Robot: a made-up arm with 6 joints.
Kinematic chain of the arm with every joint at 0, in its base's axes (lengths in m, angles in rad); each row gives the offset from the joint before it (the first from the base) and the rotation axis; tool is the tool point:
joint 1: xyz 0 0 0.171 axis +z
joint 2: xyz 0 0.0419 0 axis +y
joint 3: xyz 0 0 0.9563 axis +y
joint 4: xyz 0 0 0.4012 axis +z
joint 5: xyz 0 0 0 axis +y
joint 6: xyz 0 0 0.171 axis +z
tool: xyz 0 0 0
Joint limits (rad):
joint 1: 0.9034..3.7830
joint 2: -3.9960..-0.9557
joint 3: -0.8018..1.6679
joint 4: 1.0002..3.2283
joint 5: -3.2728..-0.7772
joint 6: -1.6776..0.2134
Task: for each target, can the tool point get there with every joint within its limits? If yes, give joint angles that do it. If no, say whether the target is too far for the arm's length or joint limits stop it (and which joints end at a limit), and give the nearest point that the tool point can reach.
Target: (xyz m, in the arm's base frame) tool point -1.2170 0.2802 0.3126
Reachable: no: joint limits stop it (at a limit: joint 2, joint 3, joint 4) | nearest point -1.1459 0.2638 -0.3313 | short by 0.648 m
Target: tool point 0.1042 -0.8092 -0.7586
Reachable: yes | joints 1.6140 -2.4836 0.0840 2.0033 -2.3446 -1.2694
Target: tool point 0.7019 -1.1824 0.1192
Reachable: yes | joints 2.0135 -1.6716 0.1795 1.6381 -1.4618 0.0442
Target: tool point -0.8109 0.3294 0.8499
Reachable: no: joint limits stop it (at a limit: joint 1, joint 2, joint 3, joint 4) | nearest point -0.2782 -0.2616 0.9312 | short by 0.800 m
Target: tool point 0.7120 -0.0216 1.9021
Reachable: no: too far | nearest point 0.7501 -0.0228 1.2586 | short by 0.645 m
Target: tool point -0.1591 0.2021 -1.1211
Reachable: yes | joints 2.6566 -3.3451 -0.1163 2.0289 -1.8713 -1.5141
